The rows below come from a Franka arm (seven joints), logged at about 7 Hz.
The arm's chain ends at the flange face. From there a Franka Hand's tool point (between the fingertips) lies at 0.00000 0.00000 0.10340 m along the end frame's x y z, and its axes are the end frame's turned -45 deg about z.
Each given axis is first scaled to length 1.
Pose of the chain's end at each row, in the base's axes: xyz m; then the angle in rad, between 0 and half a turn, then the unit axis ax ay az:
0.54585 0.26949 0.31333 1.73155 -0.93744 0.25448 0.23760
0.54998 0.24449 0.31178 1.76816 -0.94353 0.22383 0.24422
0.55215 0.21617 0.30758 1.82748 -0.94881 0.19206 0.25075
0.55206 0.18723 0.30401 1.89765 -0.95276 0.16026 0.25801
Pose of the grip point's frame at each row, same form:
0.54511 0.37242 0.30355 1.67864 -0.98600 -0.12653 -0.10860
0.54418 0.34692 0.29888 1.70523 -0.98321 -0.15845 -0.09048
0.54051 0.31731 0.28948 1.75188 -0.97933 -0.19137 -0.06550
0.53417 0.28618 0.27991 1.80784 -0.97388 -0.22398 -0.03721

